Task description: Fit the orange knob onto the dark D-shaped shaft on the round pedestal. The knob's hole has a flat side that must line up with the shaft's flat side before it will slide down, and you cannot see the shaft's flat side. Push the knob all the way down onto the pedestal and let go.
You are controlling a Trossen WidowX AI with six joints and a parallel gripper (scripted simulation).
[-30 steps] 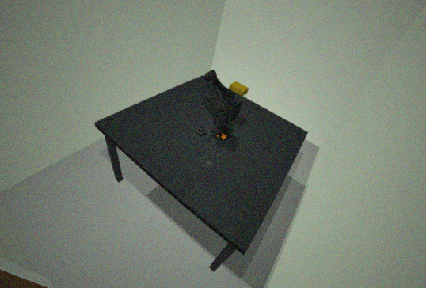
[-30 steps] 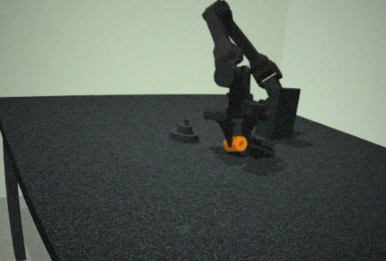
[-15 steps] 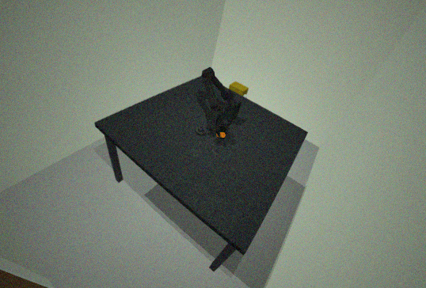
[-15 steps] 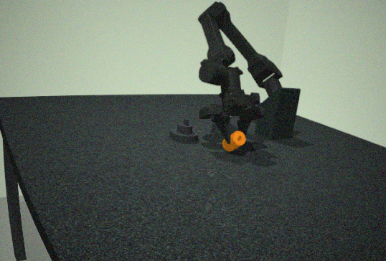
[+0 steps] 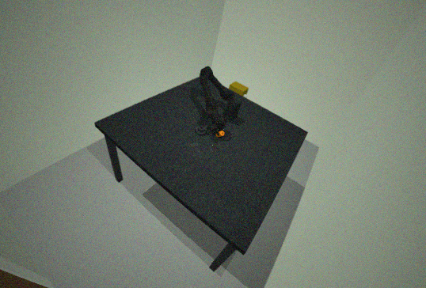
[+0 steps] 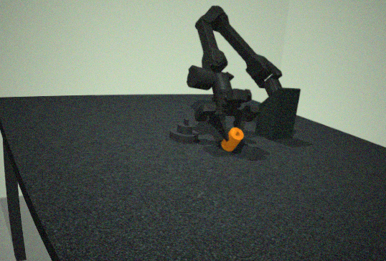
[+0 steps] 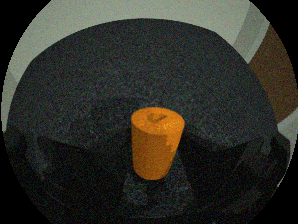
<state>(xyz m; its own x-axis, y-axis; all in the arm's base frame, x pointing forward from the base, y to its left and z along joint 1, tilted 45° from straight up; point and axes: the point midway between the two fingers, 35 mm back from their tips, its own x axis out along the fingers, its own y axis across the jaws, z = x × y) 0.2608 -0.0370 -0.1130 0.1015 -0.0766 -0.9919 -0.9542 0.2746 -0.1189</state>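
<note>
My gripper tip is 50 mm short of the round dark pedestal, 150 mm to the left of it and 10 mm above it. Also, from my gripper tip: orange knob: 10 mm to the right.
</note>
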